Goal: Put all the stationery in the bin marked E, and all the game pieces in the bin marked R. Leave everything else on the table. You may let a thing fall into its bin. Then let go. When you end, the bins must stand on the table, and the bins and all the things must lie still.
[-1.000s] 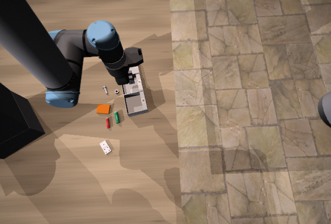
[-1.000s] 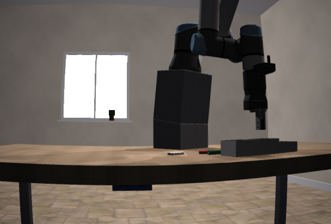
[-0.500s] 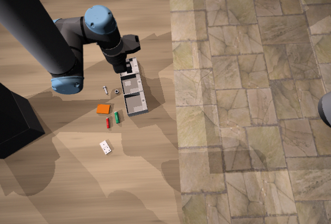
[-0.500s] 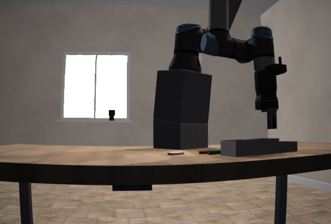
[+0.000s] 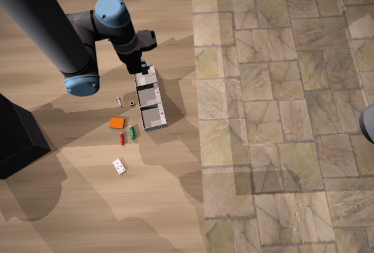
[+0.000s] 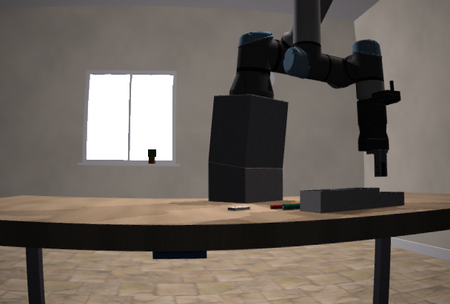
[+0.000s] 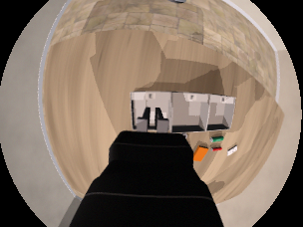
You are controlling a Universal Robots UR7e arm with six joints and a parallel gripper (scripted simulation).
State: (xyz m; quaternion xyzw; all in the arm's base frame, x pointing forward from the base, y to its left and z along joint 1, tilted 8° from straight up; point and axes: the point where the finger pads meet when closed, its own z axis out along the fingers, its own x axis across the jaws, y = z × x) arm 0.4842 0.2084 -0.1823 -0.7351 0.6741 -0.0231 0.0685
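Right now the white domino is 33 cm to the right of my hand, 12 cm behind it and 8 cm below it. Also, from my hand: bolt 12 cm behind, 8 cm to the right, 8 cm below; tray 8 cm to the right, 7 cm below; nut 9 cm to the right, 8 cm below, 7 cm behind.
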